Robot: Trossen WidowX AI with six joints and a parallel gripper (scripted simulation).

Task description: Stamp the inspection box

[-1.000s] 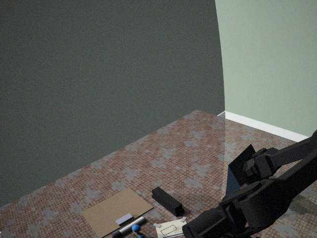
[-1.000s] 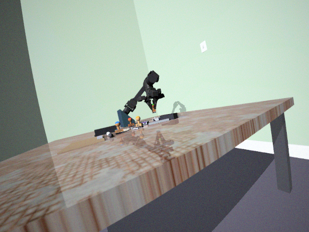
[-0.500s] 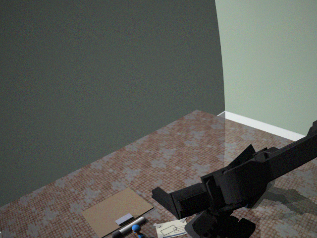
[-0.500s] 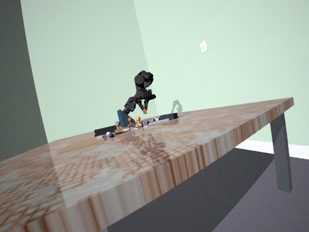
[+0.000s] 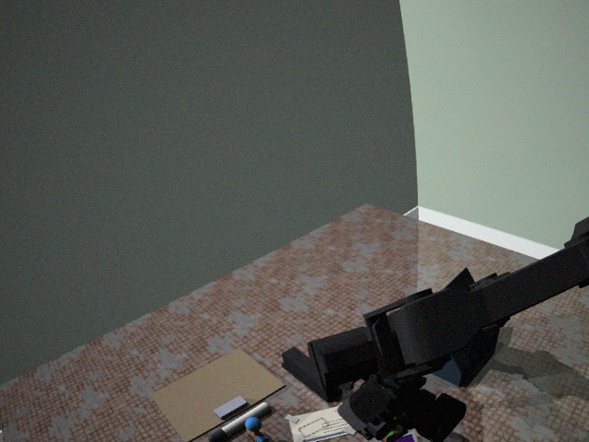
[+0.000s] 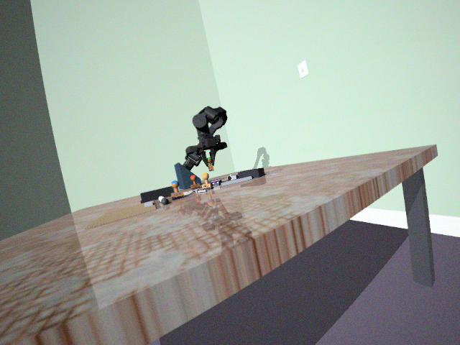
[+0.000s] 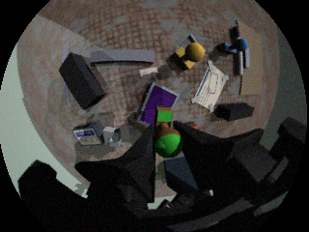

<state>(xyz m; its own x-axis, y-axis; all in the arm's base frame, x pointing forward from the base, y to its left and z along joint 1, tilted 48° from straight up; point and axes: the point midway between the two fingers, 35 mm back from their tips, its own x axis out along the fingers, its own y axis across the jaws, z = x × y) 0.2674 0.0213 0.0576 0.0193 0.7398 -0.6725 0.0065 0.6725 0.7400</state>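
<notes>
Now: gripper tip 8 cm above the purple ink pad. From my gripper tip the other things lie so: red-knobbed stamp (7 cm to the right, 7 cm below, 7 cm behind); green-knobbed stamp (right at my gripper tip); yellow-knobbed stamp (9 cm ahead, 7 cm to the right, 7 cm below).
</notes>
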